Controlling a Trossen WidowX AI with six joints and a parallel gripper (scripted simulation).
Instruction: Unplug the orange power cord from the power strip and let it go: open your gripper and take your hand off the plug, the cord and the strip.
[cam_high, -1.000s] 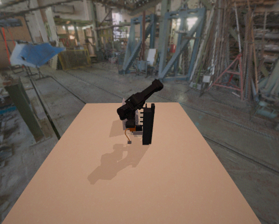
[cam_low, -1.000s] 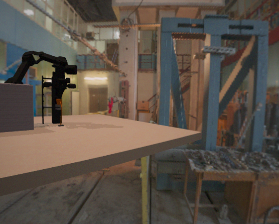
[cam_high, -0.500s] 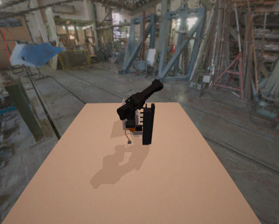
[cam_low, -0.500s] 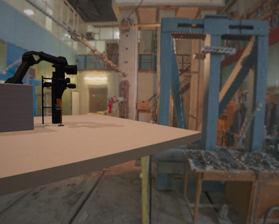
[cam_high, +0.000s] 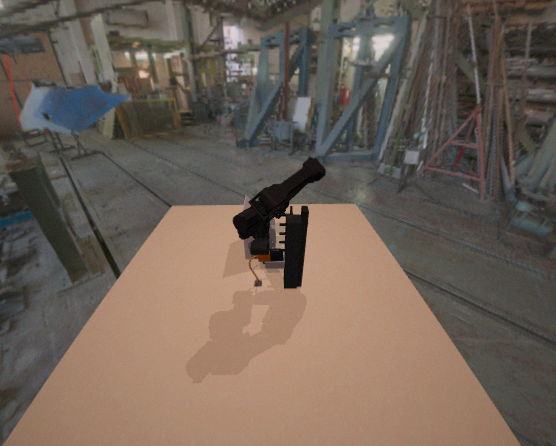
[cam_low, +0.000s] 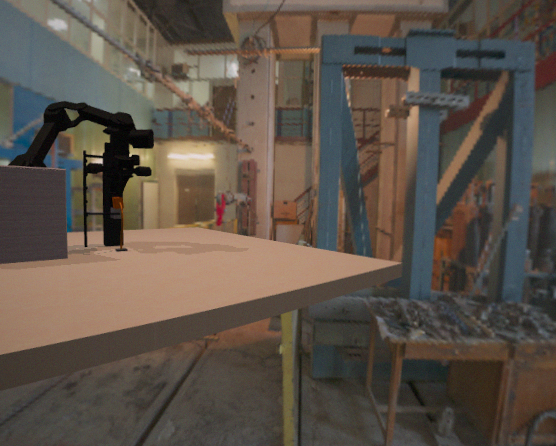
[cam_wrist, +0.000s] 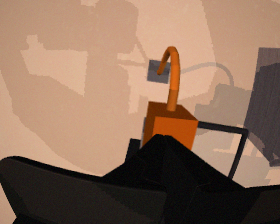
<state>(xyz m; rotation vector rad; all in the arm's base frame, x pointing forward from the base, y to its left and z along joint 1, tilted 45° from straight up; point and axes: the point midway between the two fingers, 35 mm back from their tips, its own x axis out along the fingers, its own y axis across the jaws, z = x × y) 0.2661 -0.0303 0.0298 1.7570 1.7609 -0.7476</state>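
Right now my gripper tip is 10 mm past the orange plug, 30 mm to the right of it and 10 mm above it. Also, from my gripper tip: black power strip: 120 mm to the left, 10 mm below; grey end piece: 20 mm to the right, 170 mm below.
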